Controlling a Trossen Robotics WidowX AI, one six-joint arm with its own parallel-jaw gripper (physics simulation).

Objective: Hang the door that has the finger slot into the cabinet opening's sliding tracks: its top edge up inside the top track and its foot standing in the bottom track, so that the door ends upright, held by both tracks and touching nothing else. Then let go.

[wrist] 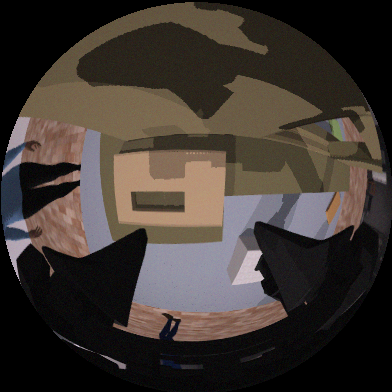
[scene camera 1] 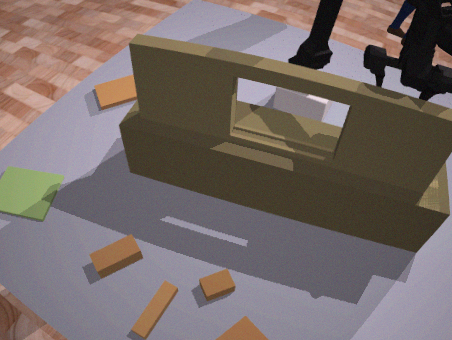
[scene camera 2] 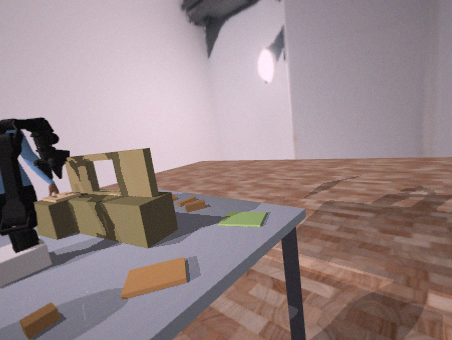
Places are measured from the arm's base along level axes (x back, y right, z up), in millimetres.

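Pixels of known places: gripper, fingertip midpoint: (wrist: 201, 231) (scene camera 2: 56, 178); arm's base, link origin: (scene camera 2: 26, 245).
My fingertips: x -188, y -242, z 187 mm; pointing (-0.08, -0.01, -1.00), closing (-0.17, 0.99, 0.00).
Observation:
For each thing: its top centre in the pictures, then the offset to it from my fingertips.
- door with the finger slot, top centre: (wrist: 164, 189) (scene camera 2: 61, 195) dy -44, dx -11, dz -88 mm
- green sheet, top centre: (scene camera 1: 23, 191) (scene camera 2: 243, 217) (wrist: 336, 129) dy +726, dx -441, dz -257 mm
- orange slab, top centre: (scene camera 1: 123, 88) (scene camera 2: 156, 273) (wrist: 334, 206) dy +733, dx -8, dz -252 mm
The door with the finger slot (scene camera 2: 62, 196) (wrist: 205, 200) is a thin tan panel. It lies flat on the ledge of the olive cabinet (scene camera 1: 270, 185) (scene camera 2: 115, 220) (wrist: 170, 105), near one end, its dark rectangular slot facing up. The cabinet's upright wall has a rectangular opening with grooves along its lower edge in the scene camera 1 view; the underside of the top edge is hidden there. My gripper (scene camera 1: 402, 89) (scene camera 2: 61, 170) (wrist: 201, 231) is open and empty. It is above the door's side of the cabinet, fingers apart, not touching the door.
A green sheet (scene camera 1: 22, 192) (scene camera 2: 245, 219) and an orange slab (scene camera 1: 116, 92) (scene camera 2: 157, 277) (wrist: 333, 207) lie on the grey table. Several orange blocks, one near the front (scene camera 1: 217, 284), lie beyond the wall. The arm's pale base (scene camera 2: 22, 262) (wrist: 245, 267) stands on the door's side. People stand nearby.

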